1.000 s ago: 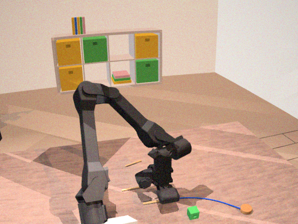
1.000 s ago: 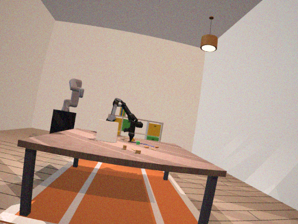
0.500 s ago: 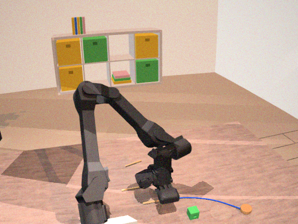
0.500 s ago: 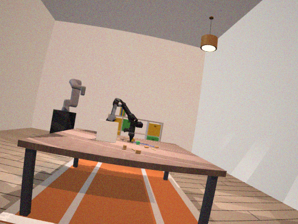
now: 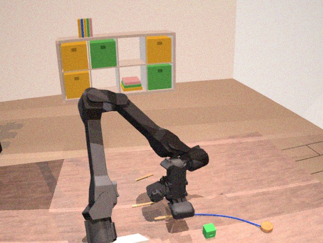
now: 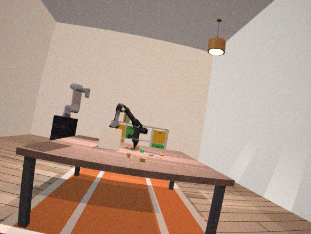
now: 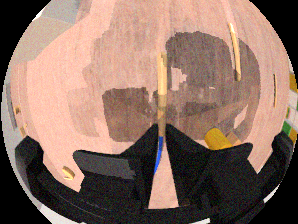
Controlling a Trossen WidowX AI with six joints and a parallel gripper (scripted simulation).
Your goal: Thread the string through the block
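The yellow cylinder is 70 mm to the left of my gripper tip, 20 mm ahead of it and 10 mm above it. The rest, counted from my gripper tip: green block 90 mm to the right, 90 mm ahead; then orange disc 210 mm to the right, 180 mm ahead; then thin wooden stick 20 mm behind.
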